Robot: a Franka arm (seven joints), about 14 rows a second.
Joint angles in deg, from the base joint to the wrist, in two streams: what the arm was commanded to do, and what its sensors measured. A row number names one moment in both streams.
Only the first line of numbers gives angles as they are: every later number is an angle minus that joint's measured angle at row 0.
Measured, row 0:
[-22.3, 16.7, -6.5, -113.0, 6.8, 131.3, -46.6]
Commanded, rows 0 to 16:
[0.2, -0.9, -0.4, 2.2, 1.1, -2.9, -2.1]
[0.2, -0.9, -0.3, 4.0, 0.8, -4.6, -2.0]
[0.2, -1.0, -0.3, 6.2, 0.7, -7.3, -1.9]
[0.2, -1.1, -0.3, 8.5, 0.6, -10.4, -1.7]
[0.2, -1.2, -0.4, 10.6, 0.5, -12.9, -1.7]
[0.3, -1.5, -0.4, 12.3, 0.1, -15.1, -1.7]
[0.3, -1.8, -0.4, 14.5, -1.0, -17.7, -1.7]
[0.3, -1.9, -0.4, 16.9, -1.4, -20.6, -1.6]
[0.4, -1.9, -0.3, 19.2, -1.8, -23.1, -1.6]
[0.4, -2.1, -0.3, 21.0, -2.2, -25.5, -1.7]
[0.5, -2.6, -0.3, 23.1, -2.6, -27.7, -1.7]
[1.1, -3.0, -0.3, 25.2, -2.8, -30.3, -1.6]
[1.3, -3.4, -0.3, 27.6, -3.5, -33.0, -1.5]
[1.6, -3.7, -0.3, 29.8, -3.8, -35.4, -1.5]
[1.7, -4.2, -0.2, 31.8, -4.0, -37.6, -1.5]
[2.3, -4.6, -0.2, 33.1, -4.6, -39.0, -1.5]
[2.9, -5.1, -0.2, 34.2, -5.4, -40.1, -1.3]
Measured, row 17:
[1.6, -4.2, 0.1, 30.7, -3.5, -36.8, -0.4]
